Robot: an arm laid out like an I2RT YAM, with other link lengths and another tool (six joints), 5 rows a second.
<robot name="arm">
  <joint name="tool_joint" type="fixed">
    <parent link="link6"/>
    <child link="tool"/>
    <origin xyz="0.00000 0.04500 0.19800" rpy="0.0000 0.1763 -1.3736"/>
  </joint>
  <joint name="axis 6" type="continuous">
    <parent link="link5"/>
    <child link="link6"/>
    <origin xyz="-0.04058 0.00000 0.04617" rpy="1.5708 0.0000 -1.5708"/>
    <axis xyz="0 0 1"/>
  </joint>
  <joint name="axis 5" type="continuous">
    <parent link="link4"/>
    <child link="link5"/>
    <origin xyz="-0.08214 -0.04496 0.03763" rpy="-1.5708 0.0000 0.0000"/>
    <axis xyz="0 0 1"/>
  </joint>
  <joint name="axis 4" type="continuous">
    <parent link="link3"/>
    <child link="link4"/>
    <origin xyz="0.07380 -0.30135 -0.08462" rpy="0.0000 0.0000 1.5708"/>
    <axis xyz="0 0 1"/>
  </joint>
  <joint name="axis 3" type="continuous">
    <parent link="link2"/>
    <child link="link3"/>
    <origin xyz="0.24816 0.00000 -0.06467" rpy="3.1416 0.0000 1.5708"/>
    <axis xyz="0 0 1"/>
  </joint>
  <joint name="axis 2" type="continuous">
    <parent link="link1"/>
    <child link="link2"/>
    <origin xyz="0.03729 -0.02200 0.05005" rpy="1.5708 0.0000 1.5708"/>
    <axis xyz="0 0 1"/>
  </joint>
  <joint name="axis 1" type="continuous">
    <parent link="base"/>
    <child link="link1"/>
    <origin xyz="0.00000 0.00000 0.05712" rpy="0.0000 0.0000 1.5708"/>
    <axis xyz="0 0 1"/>
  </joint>
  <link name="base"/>
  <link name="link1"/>
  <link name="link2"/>
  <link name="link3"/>
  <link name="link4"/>
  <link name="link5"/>
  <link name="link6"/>
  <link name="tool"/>
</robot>
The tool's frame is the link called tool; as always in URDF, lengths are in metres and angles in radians. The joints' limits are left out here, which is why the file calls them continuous.
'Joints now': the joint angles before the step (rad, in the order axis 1, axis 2, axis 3, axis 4, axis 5, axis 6). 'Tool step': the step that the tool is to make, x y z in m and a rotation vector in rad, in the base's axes. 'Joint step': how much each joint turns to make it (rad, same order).
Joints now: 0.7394 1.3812 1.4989 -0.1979 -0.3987 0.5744
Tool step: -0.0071 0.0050 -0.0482 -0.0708 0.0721 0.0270
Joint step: 0.0092 0.0113 -0.0550 -0.0372 -0.0172 -0.0061
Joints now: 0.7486 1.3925 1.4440 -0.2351 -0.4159 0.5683
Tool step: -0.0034 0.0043 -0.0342 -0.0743 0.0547 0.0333
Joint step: 0.0014 0.0484 0.0201 -0.0734 -0.0270 -0.0265
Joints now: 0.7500 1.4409 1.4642 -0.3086 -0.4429 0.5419
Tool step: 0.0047 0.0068 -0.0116 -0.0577 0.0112 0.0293
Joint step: -0.0002 0.0798 0.0960 -0.0842 -0.0171 -0.0468
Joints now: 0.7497 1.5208 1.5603 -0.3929 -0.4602 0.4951
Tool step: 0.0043 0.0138 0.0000 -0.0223 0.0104 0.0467
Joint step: 0.0002 0.0991 0.1256 -0.0626 -0.0400 -0.0287
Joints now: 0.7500 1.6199 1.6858 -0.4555 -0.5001 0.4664
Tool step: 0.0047 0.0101 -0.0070 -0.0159 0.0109 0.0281
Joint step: 0.0000 0.0697 0.0703 -0.0278 -0.0242 -0.0171
